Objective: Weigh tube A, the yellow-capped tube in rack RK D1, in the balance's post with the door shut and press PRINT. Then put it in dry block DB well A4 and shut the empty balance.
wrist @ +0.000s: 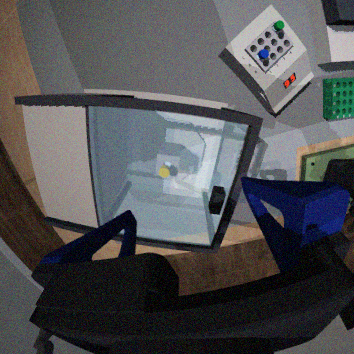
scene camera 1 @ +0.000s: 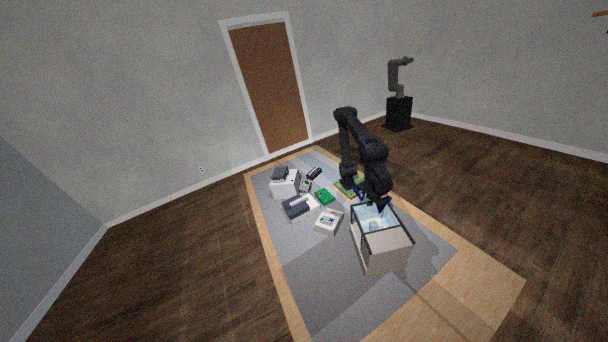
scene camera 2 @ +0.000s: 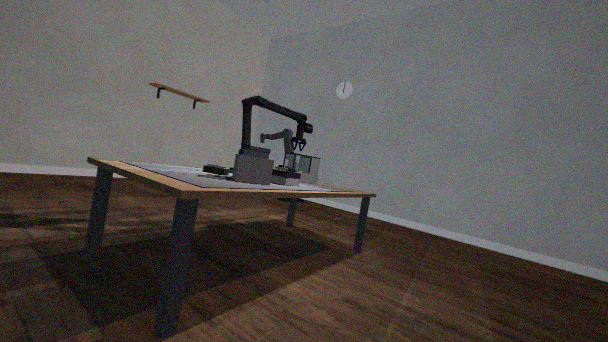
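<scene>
Tube A's yellow cap shows through the glass of the balance, near the chamber's middle. The glass top with its black handle spans the chamber and looks shut. My gripper is open and empty, pointing down above the balance's handle end; its fingers straddle the handle in the wrist view, apart from it. The dry block shows a red display, a blue cap and a green cap. PRINT's lettering is not readable.
A green rack stands beyond the dry block. A dark and white box and a white device stand farther left. The arm's base stands on a green board. A second arm stands in the background.
</scene>
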